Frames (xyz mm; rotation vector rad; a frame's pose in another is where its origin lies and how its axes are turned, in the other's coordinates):
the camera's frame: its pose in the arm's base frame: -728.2 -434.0 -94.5 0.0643 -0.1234 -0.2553
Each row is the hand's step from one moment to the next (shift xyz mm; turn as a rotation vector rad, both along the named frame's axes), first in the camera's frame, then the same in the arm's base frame.
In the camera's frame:
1: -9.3 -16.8 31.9 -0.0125 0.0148 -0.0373
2: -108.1 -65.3 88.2 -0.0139 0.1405 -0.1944
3: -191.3 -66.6 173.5 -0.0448 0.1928 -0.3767
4: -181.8 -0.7 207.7 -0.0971 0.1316 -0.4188
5: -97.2 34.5 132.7 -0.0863 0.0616 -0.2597
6: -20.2 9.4 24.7 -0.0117 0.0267 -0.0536
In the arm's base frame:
1: -17.2 -15.4 29.2 -0.0035 0.0193 -0.0372
2: -131.4 -39.6 69.9 0.0467 0.1485 -0.1830
3: -222.7 -23.7 144.9 0.0537 0.2156 -0.3629
4: -201.7 35.9 185.0 -0.0062 0.1719 -0.4154
5: -102.0 51.8 123.1 -0.0339 0.0939 -0.2621
6: -20.3 13.1 22.9 0.0023 0.0313 -0.0523

